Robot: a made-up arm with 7 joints. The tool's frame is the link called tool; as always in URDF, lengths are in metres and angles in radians. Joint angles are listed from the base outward.
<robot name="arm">
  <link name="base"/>
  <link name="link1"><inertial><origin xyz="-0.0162 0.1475 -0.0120"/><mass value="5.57"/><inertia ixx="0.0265" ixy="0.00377" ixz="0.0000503" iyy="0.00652" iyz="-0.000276" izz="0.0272"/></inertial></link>
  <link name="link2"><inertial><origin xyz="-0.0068 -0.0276 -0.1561"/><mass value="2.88"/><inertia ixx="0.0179" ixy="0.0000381" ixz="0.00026" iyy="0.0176" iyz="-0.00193" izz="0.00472"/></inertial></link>
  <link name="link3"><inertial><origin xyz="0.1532 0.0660 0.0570"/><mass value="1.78"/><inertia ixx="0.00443" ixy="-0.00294" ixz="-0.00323" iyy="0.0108" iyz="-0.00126" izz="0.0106"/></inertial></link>
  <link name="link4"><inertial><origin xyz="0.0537 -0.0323 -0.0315"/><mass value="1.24"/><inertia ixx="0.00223" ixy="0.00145" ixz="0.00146" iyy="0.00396" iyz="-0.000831" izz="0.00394"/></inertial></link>
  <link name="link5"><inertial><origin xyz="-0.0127 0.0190 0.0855"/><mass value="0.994"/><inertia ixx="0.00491" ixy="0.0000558" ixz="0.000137" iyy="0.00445" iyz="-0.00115" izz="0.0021"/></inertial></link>
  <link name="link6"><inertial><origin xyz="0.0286 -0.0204 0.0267"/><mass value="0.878"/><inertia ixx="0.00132" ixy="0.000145" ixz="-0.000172" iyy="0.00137" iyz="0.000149" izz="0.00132"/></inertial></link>
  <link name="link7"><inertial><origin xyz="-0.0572 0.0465 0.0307"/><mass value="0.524"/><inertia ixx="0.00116" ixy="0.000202" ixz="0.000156" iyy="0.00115" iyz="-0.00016" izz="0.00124"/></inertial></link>
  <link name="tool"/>
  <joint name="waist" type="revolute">
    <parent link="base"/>
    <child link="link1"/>
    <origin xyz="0 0 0.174"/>
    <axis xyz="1 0 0"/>
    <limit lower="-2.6" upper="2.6"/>
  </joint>
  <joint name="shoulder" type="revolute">
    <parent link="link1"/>
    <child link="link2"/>
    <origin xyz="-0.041 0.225 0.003"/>
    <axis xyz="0 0 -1"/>
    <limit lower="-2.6" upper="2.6"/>
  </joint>
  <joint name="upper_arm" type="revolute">
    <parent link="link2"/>
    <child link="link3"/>
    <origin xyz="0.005 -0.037 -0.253"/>
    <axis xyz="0 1 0"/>
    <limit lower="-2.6" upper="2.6"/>
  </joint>
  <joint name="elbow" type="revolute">
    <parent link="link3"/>
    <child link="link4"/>
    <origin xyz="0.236 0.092 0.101"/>
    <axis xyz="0 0 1"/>
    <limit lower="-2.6" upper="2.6"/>
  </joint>
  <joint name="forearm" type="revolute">
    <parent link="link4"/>
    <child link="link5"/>
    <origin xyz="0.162 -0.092 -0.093"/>
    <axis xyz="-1 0 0"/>
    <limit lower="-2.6" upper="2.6"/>
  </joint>
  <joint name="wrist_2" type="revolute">
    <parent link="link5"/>
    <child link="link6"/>
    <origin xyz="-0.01 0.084 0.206"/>
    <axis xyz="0 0 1"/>
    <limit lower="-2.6" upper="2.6"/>
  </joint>
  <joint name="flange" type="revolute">
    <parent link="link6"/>
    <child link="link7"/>
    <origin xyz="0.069 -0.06 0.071"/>
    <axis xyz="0 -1 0"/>
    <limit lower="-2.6" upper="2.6"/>
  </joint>
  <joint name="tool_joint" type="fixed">
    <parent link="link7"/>
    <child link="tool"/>
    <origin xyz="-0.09 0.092 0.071"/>
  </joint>
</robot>
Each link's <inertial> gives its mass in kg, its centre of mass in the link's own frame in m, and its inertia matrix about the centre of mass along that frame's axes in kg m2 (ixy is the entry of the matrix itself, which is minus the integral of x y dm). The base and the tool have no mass. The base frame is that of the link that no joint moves.
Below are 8 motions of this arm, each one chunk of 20 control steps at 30 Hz.
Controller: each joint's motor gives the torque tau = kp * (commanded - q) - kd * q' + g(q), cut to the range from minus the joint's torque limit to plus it. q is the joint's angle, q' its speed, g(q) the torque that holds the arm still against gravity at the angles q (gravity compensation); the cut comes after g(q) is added. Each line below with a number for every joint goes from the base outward.
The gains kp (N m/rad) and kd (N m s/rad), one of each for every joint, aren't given. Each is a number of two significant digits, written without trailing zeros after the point. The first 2 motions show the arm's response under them.
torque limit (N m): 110 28 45 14 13 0.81 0.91
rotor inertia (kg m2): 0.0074 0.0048 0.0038 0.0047 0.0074 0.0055 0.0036
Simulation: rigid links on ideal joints. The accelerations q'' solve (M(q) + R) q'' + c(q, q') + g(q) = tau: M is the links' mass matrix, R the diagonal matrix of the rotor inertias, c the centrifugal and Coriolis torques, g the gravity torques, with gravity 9.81 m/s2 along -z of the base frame. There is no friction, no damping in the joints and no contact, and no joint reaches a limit. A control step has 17 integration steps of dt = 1/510 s. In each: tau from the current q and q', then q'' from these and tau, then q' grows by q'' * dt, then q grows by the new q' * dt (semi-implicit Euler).
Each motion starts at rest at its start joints. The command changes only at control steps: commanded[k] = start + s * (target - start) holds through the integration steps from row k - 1 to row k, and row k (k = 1, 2, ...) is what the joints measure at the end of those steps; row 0 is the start. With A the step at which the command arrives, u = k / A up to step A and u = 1 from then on. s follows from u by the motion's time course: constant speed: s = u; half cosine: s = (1 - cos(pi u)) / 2; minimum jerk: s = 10 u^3 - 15 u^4 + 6 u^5; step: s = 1 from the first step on.
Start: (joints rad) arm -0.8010 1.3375 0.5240 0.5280 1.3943 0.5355 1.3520
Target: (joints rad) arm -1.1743 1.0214 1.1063 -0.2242 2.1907 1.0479 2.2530
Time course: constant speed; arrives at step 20
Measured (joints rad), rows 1 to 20:
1: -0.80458 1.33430 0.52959 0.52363 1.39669 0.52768 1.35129
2: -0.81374 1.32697 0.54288 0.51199 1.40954 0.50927 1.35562
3: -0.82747 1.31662 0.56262 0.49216 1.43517 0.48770 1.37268
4: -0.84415 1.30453 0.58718 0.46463 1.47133 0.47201 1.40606
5: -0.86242 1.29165 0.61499 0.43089 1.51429 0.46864 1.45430
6: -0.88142 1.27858 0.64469 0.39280 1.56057 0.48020 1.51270
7: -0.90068 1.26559 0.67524 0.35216 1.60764 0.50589 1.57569
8: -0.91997 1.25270 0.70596 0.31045 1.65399 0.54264 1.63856
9: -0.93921 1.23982 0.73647 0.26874 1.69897 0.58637 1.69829
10: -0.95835 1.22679 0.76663 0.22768 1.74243 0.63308 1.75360
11: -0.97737 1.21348 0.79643 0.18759 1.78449 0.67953 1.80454
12: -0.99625 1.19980 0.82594 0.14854 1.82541 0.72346 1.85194
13: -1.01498 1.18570 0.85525 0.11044 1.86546 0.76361 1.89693
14: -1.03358 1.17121 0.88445 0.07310 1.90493 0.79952 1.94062
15: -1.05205 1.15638 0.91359 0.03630 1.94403 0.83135 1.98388
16: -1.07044 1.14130 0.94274 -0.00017 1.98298 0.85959 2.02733
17: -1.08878 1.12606 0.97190 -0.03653 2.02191 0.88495 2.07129
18: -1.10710 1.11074 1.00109 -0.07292 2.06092 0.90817 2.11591
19: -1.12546 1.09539 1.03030 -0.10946 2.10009 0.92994 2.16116
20: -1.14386 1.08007 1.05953 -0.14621 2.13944 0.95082 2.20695
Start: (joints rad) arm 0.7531 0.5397 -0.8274 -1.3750 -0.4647 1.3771 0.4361
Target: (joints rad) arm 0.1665 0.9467 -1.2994 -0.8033 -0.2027 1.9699 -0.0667
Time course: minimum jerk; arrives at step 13
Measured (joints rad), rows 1 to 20:
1: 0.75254 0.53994 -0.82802 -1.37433 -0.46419 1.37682 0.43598
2: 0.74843 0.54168 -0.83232 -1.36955 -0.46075 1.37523 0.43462
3: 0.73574 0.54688 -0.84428 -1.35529 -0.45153 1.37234 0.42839
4: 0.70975 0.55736 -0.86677 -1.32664 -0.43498 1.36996 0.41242
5: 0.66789 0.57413 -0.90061 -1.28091 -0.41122 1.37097 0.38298
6: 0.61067 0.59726 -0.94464 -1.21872 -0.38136 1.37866 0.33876
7: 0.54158 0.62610 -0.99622 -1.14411 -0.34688 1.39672 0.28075
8: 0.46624 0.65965 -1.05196 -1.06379 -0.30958 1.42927 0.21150
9: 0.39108 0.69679 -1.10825 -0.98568 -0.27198 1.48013 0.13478
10: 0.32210 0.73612 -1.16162 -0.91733 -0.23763 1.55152 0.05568
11: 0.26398 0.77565 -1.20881 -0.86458 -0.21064 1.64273 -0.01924
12: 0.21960 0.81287 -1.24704 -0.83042 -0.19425 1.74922 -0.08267
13: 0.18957 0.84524 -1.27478 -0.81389 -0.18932 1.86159 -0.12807
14: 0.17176 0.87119 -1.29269 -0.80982 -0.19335 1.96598 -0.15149
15: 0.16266 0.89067 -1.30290 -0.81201 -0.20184 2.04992 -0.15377
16: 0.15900 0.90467 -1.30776 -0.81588 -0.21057 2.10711 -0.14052
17: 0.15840 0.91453 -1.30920 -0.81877 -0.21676 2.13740 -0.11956
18: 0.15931 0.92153 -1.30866 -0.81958 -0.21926 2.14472 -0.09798
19: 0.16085 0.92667 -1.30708 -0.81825 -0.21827 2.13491 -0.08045
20: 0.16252 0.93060 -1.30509 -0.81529 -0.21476 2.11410 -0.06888
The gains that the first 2 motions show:
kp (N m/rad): 290 58 190 31 38 0.97 2.4
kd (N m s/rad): 20 9 14 2.4 2.2 0.13 0.15
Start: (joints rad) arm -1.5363 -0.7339 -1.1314 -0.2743 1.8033 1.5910 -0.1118
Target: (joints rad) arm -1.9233 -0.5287 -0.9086 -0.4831 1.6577 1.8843 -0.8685
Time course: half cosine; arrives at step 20
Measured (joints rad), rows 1 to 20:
1: -1.53663 -0.73369 -1.13120 -0.27472 1.80245 1.59063 -0.11267
2: -1.53819 -0.73292 -1.13036 -0.27644 1.79929 1.58887 -0.11642
3: -1.54212 -0.73134 -1.12847 -0.28004 1.79308 1.58462 -0.12504
4: -1.54935 -0.72880 -1.12506 -0.28561 1.78401 1.57753 -0.14003
5: -1.56050 -0.72516 -1.11972 -0.29295 1.77280 1.56830 -0.16243
6: -1.57582 -0.72034 -1.11210 -0.30173 1.76037 1.55852 -0.19284
7: -1.59524 -0.71427 -1.10203 -0.31165 1.74764 1.55031 -0.23138
8: -1.61840 -0.70691 -1.08952 -0.32249 1.73539 1.54594 -0.27766
9: -1.64476 -0.69826 -1.07476 -0.33409 1.72417 1.54740 -0.33081
10: -1.67362 -0.68838 -1.05809 -0.34636 1.71436 1.55617 -0.38951
11: -1.70423 -0.67737 -1.03998 -0.35920 1.70615 1.57304 -0.45216
12: -1.73575 -0.66539 -1.02097 -0.37251 1.69961 1.59807 -0.51697
13: -1.76735 -0.65261 -1.00162 -0.38617 1.69473 1.63065 -0.58213
14: -1.79821 -0.63925 -0.98252 -0.40001 1.69146 1.66956 -0.64584
15: -1.82754 -0.62556 -0.96422 -0.41378 1.68970 1.71318 -0.70643
16: -1.85457 -0.61180 -0.94725 -0.42720 1.68933 1.75951 -0.76232
17: -1.87860 -0.59828 -0.93209 -0.43994 1.69020 1.80642 -0.81205
18: -1.89899 -0.58531 -0.91914 -0.45165 1.69213 1.85170 -0.85429
19: -1.91518 -0.57322 -0.90876 -0.46193 1.69492 1.89323 -0.88784
20: -1.92672 -0.56236 -0.90122 -0.47041 1.69837 1.92915 -0.91166

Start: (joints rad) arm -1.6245 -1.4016 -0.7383 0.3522 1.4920 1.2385 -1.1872
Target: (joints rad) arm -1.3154 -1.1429 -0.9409 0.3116 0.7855 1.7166 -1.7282
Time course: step
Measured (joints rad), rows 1 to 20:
1: -1.59538 -1.35570 -0.75441 0.41088 1.44423 1.35387 -1.33884
2: -1.53451 -1.30860 -0.78505 0.43135 1.34864 1.61876 -1.61299
3: -1.46368 -1.26326 -0.81991 0.41119 1.21218 1.85953 -1.90683
4: -1.39660 -1.22766 -0.85653 0.36499 1.05767 1.99465 -2.14688
5: -1.33949 -1.20418 -0.89303 0.31184 0.91632 2.01360 -2.25005
6: -1.29679 -1.18946 -0.92519 0.26641 0.80431 1.93455 -2.18153
7: -1.27083 -1.18194 -0.94951 0.23689 0.72781 1.78149 -1.98275
8: -1.26029 -1.17985 -0.96479 0.22501 0.68197 1.57664 -1.77268
9: -1.26090 -1.17990 -0.97204 0.22564 0.66157 1.35146 -1.62221
10: -1.26790 -1.17928 -0.97303 0.23241 0.66141 1.14400 -1.55060
11: -1.27757 -1.17680 -0.96963 0.24112 0.67544 0.98814 -1.54511
12: -1.28754 -1.17246 -0.96369 0.24968 0.69699 0.90732 -1.58053
13: -1.29649 -1.16685 -0.95679 0.25828 0.72162 0.89800 -1.63210
14: -1.30390 -1.16073 -0.95002 0.26702 0.74643 0.94522 -1.68361
15: -1.30971 -1.15467 -0.94406 0.27574 0.76921 1.03340 -1.72688
16: -1.31412 -1.14908 -0.93928 0.28438 0.78856 1.14733 -1.75907
17: -1.31740 -1.14431 -0.93580 0.29295 0.80360 1.27330 -1.78029
18: -1.31983 -1.14064 -0.93360 0.30137 0.81388 1.40006 -1.79191
19: -1.32155 -1.13824 -0.93256 0.30935 0.81930 1.51924 -1.79561
20: -1.32262 -1.13714 -0.93251 0.31647 0.82019 1.62516 -1.79299

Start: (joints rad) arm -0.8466 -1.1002 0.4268 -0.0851 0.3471 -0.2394 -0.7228
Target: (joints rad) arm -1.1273 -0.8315 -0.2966 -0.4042 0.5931 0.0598 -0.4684
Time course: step
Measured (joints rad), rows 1 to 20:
1: -0.92190 -1.08805 0.25469 -0.14753 0.46513 -0.13305 -0.81536
2: -1.01276 -1.05667 0.04524 -0.19971 0.56834 0.03084 -0.81165
3: -1.07123 -1.02300 -0.08835 -0.24973 0.60246 0.17967 -0.66933
4: -1.10550 -0.98782 -0.17043 -0.29734 0.60369 0.29058 -0.51936
5: -1.12296 -0.95259 -0.22050 -0.34054 0.59331 0.34753 -0.42020
6: -1.12960 -0.91935 -0.25119 -0.37710 0.58143 0.34475 -0.37959
7: -1.13014 -0.88997 -0.27048 -0.40563 0.57117 0.29910 -0.38264
8: -1.12788 -0.86564 -0.28307 -0.42570 0.56321 0.23132 -0.40888
9: -1.12489 -0.84678 -0.29154 -0.43798 0.55773 0.15711 -0.44107
10: -1.12229 -0.83315 -0.29724 -0.44377 0.55482 0.08736 -0.46829
11: -1.12057 -0.82409 -0.30088 -0.44460 0.55455 0.02870 -0.48581
12: -1.11985 -0.81879 -0.30288 -0.44192 0.55682 -0.01552 -0.49346
13: -1.12002 -0.81640 -0.30356 -0.43699 0.56126 -0.04431 -0.49355
14: -1.12087 -0.81616 -0.30322 -0.43087 0.56725 -0.05840 -0.48910
15: -1.12217 -0.81738 -0.30216 -0.42438 0.57404 -0.05967 -0.48282
16: -1.12371 -0.81950 -0.30068 -0.41815 0.58089 -0.05072 -0.47655
17: -1.12527 -0.82205 -0.29905 -0.41260 0.58715 -0.03452 -0.47135
18: -1.12670 -0.82470 -0.29750 -0.40799 0.59240 -0.01403 -0.46760
19: -1.12789 -0.82717 -0.29617 -0.40440 0.59640 0.00804 -0.46529
20: -1.12877 -0.82932 -0.29518 -0.40183 0.59910 0.02946 -0.46417

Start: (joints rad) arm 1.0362 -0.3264 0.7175 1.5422 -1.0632 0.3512 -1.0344
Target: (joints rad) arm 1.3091 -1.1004 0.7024 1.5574 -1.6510 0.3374 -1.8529
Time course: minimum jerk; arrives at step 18
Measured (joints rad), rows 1 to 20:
1: 1.03624 -0.32647 0.71748 1.54208 -1.06341 0.35137 -1.03460
2: 1.03661 -0.32699 0.71736 1.54116 -1.06506 0.35264 -1.03622
3: 1.03796 -0.32876 0.71707 1.53826 -1.07064 0.35639 -1.04162
4: 1.04119 -0.33291 0.71661 1.53211 -1.08310 0.36347 -1.05359
5: 1.04719 -0.34078 0.71603 1.52186 -1.10500 0.37354 -1.07458
6: 1.05666 -0.35375 0.71540 1.50731 -1.13777 0.38514 -1.10621
7: 1.06993 -0.37306 0.71482 1.48903 -1.18153 0.39614 -1.14895
8: 1.08699 -0.39962 0.71437 1.46829 -1.23497 0.40432 -1.20208
9: 1.10742 -0.43394 0.71412 1.44705 -1.29562 0.40783 -1.26376
10: 1.13055 -0.47599 0.71407 1.42772 -1.36022 0.40547 -1.33148
11: 1.15550 -0.52523 0.71416 1.41292 -1.42502 0.39682 -1.40257
12: 1.18139 -0.58061 0.71423 1.40517 -1.48631 0.38233 -1.47459
13: 1.20733 -0.64069 0.71404 1.40648 -1.54068 0.36331 -1.54557
14: 1.23255 -0.70366 0.71328 1.41804 -1.58540 0.34192 -1.61389
15: 1.25633 -0.76752 0.71169 1.43998 -1.61864 0.32105 -1.67808
16: 1.27806 -0.83021 0.70909 1.47122 -1.63969 0.30406 -1.73677
17: 1.29721 -0.88979 0.70546 1.50956 -1.64916 0.29427 -1.78883
18: 1.31340 -0.94475 0.70100 1.55177 -1.64913 0.29450 -1.83391
19: 1.32655 -0.99413 0.69609 1.59401 -1.64305 0.30635 -1.87274
20: 1.33671 -1.03741 0.69130 1.63280 -1.63434 0.32902 -1.90597

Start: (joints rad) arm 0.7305 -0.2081 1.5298 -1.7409 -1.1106 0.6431 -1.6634
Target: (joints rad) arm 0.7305 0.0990 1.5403 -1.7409 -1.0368 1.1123 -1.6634
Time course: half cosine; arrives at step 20
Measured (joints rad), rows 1 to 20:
1: 0.73052 -0.20777 1.52982 -1.74105 -1.11048 0.64332 -1.66325
2: 0.73059 -0.20651 1.52990 -1.74155 -1.11000 0.64433 -1.66273
3: 0.73072 -0.20382 1.53003 -1.74249 -1.10903 0.64685 -1.66175
4: 0.73092 -0.19931 1.53023 -1.74380 -1.10745 0.65162 -1.66036
5: 0.73115 -0.19275 1.53051 -1.74537 -1.10522 0.65931 -1.65871
6: 0.73140 -0.18399 1.53087 -1.74703 -1.10230 0.67048 -1.65699
7: 0.73164 -0.17302 1.53131 -1.74860 -1.09871 0.68549 -1.65538
8: 0.73184 -0.15989 1.53184 -1.74991 -1.09445 0.70456 -1.65408
9: 0.73198 -0.14477 1.53246 -1.75083 -1.08959 0.72769 -1.65324
10: 0.73205 -0.12789 1.53315 -1.75125 -1.08419 0.75470 -1.65298
11: 0.73203 -0.10956 1.53391 -1.75111 -1.07837 0.78521 -1.65335
12: 0.73193 -0.09015 1.53472 -1.75038 -1.07224 0.81862 -1.65438
13: 0.73174 -0.07006 1.53556 -1.74910 -1.06597 0.85416 -1.65604
14: 0.73147 -0.04973 1.53642 -1.74732 -1.05973 0.89088 -1.65822
15: 0.73114 -0.02963 1.53728 -1.74515 -1.05370 0.92773 -1.66081
16: 0.73076 -0.01021 1.53810 -1.74270 -1.04806 0.96357 -1.66365
17: 0.73035 0.00805 1.53886 -1.74010 -1.04301 0.99728 -1.66656
18: 0.72993 0.02473 1.53954 -1.73749 -1.03872 1.02777 -1.66936
19: 0.72953 0.03942 1.54010 -1.73499 -1.03534 1.05407 -1.67189
20: 0.72916 0.05177 1.54054 -1.73271 -1.03299 1.07537 -1.67403

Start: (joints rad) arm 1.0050 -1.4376 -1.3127 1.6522 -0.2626 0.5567 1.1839
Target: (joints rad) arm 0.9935 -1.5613 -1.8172 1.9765 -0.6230 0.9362 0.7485
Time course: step
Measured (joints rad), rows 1 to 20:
1: 1.00106 -1.39601 -1.41528 1.71412 -0.41849 0.55387 1.14814
2: 0.99638 -1.40610 -1.54690 1.77435 -0.58705 0.52255 1.03344
3: 0.99499 -1.43741 -1.65032 1.81582 -0.66361 0.49747 0.86793
4: 0.99442 -1.47276 -1.72281 1.85222 -0.67172 0.50955 0.72079
5: 0.99400 -1.50594 -1.77229 1.88927 -0.64868 0.56462 0.62988
6: 0.99374 -1.53367 -1.80487 1.92641 -0.61773 0.65325 0.59857
7: 0.99367 -1.55441 -1.82464 1.96044 -0.59063 0.76056 0.61178
8: 0.99381 -1.56810 -1.83489 1.98801 -0.57245 0.87103 0.64949
9: 0.99407 -1.57575 -1.83854 2.00690 -0.56431 0.97098 0.69400
10: 0.99431 -1.57891 -1.83800 2.01659 -0.56503 1.05032 0.73292
11: 0.99443 -1.57912 -1.83515 2.01811 -0.57228 1.10362 0.75963
12: 0.99438 -1.57762 -1.83127 2.01349 -0.58346 1.13012 0.77261
13: 0.99420 -1.57527 -1.82718 2.00514 -0.59609 1.13271 0.77405
14: 0.99395 -1.57262 -1.82337 1.99529 -0.60820 1.11654 0.76806
15: 0.99370 -1.57000 -1.82010 1.98572 -0.61845 1.08768 0.75898
16: 0.99349 -1.56761 -1.81754 1.97763 -0.62615 1.05209 0.75023
17: 0.99334 -1.56555 -1.81572 1.97165 -0.63114 1.01494 0.74379
18: 0.99327 -1.56387 -1.81461 1.96793 -0.63365 0.98030 0.74028
19: 0.99324 -1.56256 -1.81412 1.96630 -0.63417 0.95090 0.73940
20: 0.99326 -1.56159 -1.81412 1.96638 -0.63325 0.92828 0.74037

